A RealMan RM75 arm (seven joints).
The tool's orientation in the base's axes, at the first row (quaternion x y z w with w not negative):
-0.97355, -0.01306, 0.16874, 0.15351
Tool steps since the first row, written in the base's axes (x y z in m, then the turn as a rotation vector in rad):
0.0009, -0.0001, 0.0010, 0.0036, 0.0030, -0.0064
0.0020, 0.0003, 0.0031, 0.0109, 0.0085, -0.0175
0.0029, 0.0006, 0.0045, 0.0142, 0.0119, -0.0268
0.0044, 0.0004, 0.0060, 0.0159, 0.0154, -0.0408
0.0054, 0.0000, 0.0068, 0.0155, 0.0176, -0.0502
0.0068, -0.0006, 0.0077, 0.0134, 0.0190, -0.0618
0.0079, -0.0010, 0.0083, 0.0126, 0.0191, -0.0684
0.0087, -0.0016, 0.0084, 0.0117, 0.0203, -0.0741
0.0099, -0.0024, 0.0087, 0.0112, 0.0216, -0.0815
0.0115, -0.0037, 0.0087, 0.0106, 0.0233, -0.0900
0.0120, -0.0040, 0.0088, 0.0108, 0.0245, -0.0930
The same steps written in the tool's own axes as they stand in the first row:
0.0005, -0.0002, -0.0012, 0.0057, -0.0010, 0.0054
0.0009, -0.0013, -0.0034, 0.0166, -0.0031, 0.0146
0.0013, -0.0020, -0.0048, 0.0230, -0.0036, 0.0228
0.0022, -0.0023, -0.0067, 0.0294, -0.0027, 0.0358
0.0029, -0.0022, -0.0079, 0.0323, -0.0019, 0.0450
0.0039, -0.0019, -0.0093, 0.0342, 0.0003, 0.0565
0.0047, -0.0018, -0.0104, 0.0356, 0.0022, 0.0627
0.0054, -0.0013, -0.0109, 0.0366, 0.0028, 0.0685
0.0063, -0.0006, -0.0118, 0.0387, 0.0038, 0.0757
0.0077, 0.0006, -0.0127, 0.0410, 0.0048, 0.0840
0.0081, 0.0008, -0.0131, 0.0423, 0.0046, 0.0869

